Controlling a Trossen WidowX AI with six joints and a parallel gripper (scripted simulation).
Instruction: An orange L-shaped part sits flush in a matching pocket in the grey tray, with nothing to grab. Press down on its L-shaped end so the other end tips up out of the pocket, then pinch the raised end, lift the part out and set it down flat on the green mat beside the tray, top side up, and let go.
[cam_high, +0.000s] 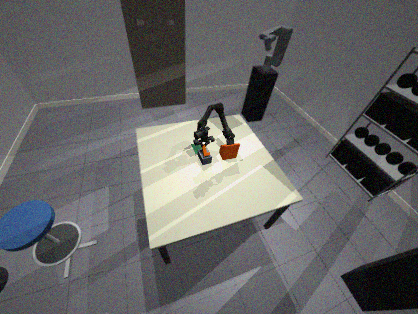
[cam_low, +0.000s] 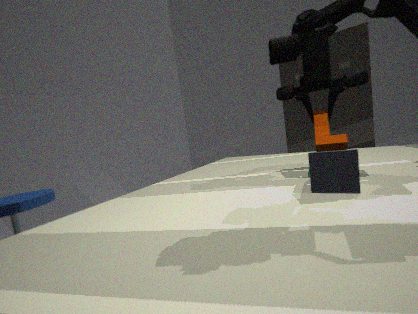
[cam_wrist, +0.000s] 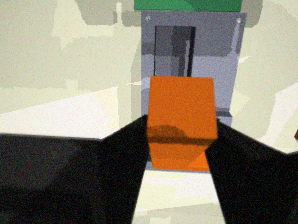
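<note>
The green mat lies 14 cm to the right of my gripper tip and 17 cm below it. Round my gripper tip: orange L-shaped part (2 cm behind, 3 cm to the left, 3 cm below).
</note>
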